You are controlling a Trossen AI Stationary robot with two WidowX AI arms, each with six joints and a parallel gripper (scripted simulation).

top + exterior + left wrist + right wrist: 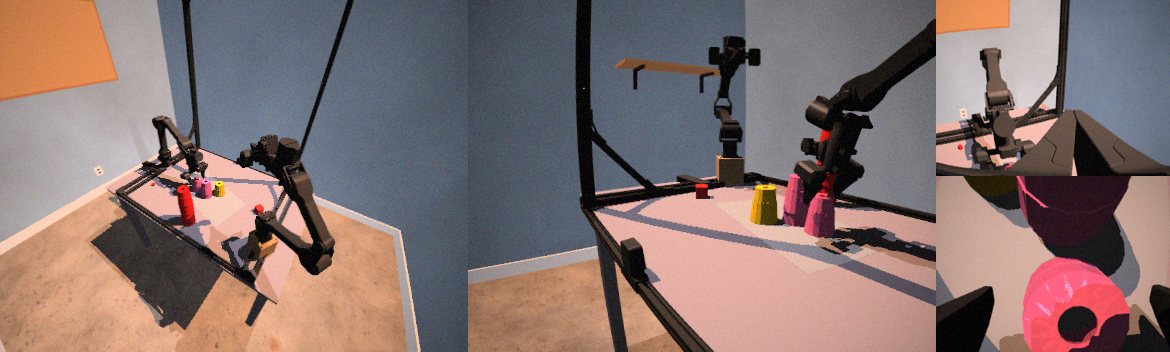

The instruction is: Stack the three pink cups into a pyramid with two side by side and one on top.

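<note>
The pale mat lies 2 cm behind my right hand, 8 cm to the left of it and 10 cm below it. The rest, counted from my right hand: red block 15 cm behind, 40 cm to the left, 8 cm below; then yellow cup 8 cm behind, 13 cm to the left, 5 cm below.
The yellow cup lies 440 mm below my left hand, 280 mm to the right of it and 60 mm behind it. Round my left hand: red block: 470 mm below, 130 mm behind; then pale mat: 490 mm below, 320 mm to the right, 10 mm behind.
</note>
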